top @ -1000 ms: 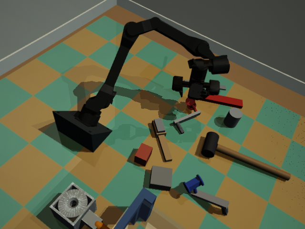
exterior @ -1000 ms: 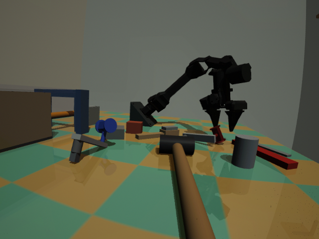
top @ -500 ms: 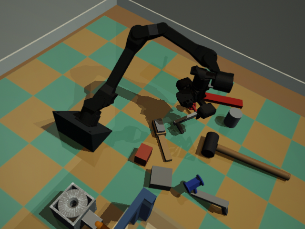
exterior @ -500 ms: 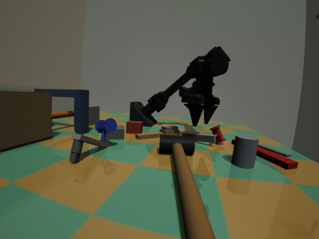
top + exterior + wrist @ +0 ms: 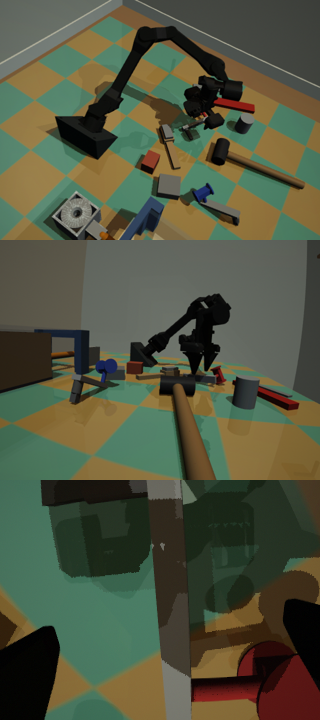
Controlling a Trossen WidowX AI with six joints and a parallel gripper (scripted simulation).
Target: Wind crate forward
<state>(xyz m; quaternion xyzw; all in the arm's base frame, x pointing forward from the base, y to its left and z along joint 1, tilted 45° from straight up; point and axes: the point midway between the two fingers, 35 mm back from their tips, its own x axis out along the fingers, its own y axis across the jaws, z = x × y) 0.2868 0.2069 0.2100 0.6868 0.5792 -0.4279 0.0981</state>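
Now: gripper tip 10 mm past the red-knobbed winch handle, 10 mm to the right of it and 20 mm above it. From my gripper tip the other things lie so: red cylindrical grip: 10 mm behind, 60 mm to the left, 10 mm below; then red bar: 50 mm ahead, 190 mm to the left, 30 mm below; then brush: 40 mm behind, 150 mm to the right, 20 mm below.
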